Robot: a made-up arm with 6 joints. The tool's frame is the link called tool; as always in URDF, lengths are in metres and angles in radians. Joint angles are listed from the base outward.
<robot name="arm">
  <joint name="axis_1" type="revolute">
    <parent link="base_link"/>
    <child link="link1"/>
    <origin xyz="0 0 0.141"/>
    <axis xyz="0 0 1"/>
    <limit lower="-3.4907" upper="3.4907"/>
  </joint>
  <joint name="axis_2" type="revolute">
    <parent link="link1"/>
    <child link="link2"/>
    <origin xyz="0 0 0"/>
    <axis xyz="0 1 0"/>
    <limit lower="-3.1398" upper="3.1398"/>
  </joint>
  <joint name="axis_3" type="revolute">
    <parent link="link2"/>
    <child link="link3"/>
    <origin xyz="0 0 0.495"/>
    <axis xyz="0 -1 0"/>
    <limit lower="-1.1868" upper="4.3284"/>
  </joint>
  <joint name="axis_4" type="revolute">
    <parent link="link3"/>
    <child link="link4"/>
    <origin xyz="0 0 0"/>
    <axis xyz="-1 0 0"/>
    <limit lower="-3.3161" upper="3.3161"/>
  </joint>
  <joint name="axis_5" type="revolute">
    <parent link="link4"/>
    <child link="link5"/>
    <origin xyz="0.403 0 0"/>
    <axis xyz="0 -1 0"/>
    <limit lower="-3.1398" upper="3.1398"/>
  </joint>
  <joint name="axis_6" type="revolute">
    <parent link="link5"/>
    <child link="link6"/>
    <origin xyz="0 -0.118 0"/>
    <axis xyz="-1 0 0"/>
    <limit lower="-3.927" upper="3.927"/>
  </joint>
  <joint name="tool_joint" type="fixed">
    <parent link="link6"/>
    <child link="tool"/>
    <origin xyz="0 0 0"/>
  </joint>
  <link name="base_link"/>
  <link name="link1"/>
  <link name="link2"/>
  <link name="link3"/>
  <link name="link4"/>
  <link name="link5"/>
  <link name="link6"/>
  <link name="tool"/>
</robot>
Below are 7 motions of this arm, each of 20 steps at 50 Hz.
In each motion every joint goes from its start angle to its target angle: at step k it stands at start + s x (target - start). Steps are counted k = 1, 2, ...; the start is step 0. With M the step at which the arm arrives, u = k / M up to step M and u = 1 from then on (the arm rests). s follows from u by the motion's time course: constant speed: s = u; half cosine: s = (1 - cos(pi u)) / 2; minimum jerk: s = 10 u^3 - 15 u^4 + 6 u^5.
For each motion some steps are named. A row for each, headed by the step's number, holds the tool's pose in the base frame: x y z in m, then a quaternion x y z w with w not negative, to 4 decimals.
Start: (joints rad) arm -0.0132 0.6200 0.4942 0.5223 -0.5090 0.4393
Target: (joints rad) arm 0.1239 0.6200 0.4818 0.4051 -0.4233 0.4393
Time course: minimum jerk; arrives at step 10
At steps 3, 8, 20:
3: 0.6955 -0.0970 0.5489 -0.4411 0.2975 0.0242 0.8463
8: 0.7011 -0.0272 0.5354 -0.4174 0.2493 0.0812 0.8701
20: 0.7013 -0.0220 0.5344 -0.4154 0.2459 0.0854 0.8716

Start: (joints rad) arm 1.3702 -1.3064 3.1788 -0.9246 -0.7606 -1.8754
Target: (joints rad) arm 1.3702 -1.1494 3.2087 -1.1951 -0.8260 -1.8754
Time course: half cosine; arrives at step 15
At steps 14, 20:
14: -0.0956 -0.6890 0.0024 0.1658 0.4505 -0.8248 0.2988
20: -0.0959 -0.6892 0.0036 0.1662 0.4495 -0.8256 0.2977

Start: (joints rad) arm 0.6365 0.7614 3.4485 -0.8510 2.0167 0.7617
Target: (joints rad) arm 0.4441 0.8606 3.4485 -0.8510 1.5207 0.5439
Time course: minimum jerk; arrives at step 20
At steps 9, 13, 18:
9: 0.0778 -0.0431 0.7547 -0.7222 0.5568 0.1880 0.3648
13: 0.0939 -0.0381 0.7528 -0.6677 0.6552 0.1262 0.3300
18: 0.1045 -0.0363 0.7512 -0.6298 0.7103 0.0844 0.3027

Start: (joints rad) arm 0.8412 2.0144 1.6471 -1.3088 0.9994 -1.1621
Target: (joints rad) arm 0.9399 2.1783 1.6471 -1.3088 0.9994 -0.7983
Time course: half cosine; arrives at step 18
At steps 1, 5, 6, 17, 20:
1: 0.5434 0.5628 -0.3235 0.9076 -0.0501 -0.0184 0.4165
5: 0.5251 0.5618 -0.3452 0.8896 -0.0380 -0.0239 0.4545
6: 0.5174 0.5611 -0.3542 0.8816 -0.0330 -0.0259 0.4702
17: 0.4362 0.5444 -0.4431 0.7802 0.0211 -0.0378 0.6240
20: 0.4353 0.5441 -0.4440 0.7790 0.0217 -0.0379 0.6255

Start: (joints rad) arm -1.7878 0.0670 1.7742 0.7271 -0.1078 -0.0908
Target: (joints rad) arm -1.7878 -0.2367 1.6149 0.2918 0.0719 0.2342
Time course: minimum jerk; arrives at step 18
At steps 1, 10, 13, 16, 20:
1: -0.0647 0.1163 1.0235 -0.6505 -0.2800 -0.6711 0.2193
10: -0.0603 0.2163 1.0139 -0.6947 -0.3332 -0.6041 0.2037
13: -0.0567 0.2578 1.0054 -0.7098 -0.3597 -0.5746 0.1914
16: -0.0545 0.2768 1.0005 -0.7158 -0.3729 -0.5608 0.1847
20: -0.0543 0.2786 1.0000 -0.7163 -0.3741 -0.5595 0.1841

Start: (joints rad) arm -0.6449 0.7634 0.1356 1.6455 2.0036 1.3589
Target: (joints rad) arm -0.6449 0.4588 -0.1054 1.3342 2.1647 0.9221
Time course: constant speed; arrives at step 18
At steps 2, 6, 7, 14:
2: 0.5833 -0.4328 0.3715 -0.6872 -0.5926 0.1688 0.3848
6: 0.5594 -0.4251 0.3986 -0.6649 -0.5970 0.1602 0.4194
7: 0.5532 -0.4230 0.4051 -0.6589 -0.5984 0.1582 0.4276
14: 0.5075 -0.4063 0.4461 -0.6129 -0.6114 0.1452 0.4790

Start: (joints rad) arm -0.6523 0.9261 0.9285 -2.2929 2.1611 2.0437
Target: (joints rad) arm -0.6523 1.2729 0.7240 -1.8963 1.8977 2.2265
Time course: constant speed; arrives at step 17
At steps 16, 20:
16: 0.6331 -0.4328 0.0005 -0.0843 0.5798 -0.7821 0.2122
20: 0.6258 -0.4305 -0.0194 -0.1034 0.5885 -0.7731 0.2129

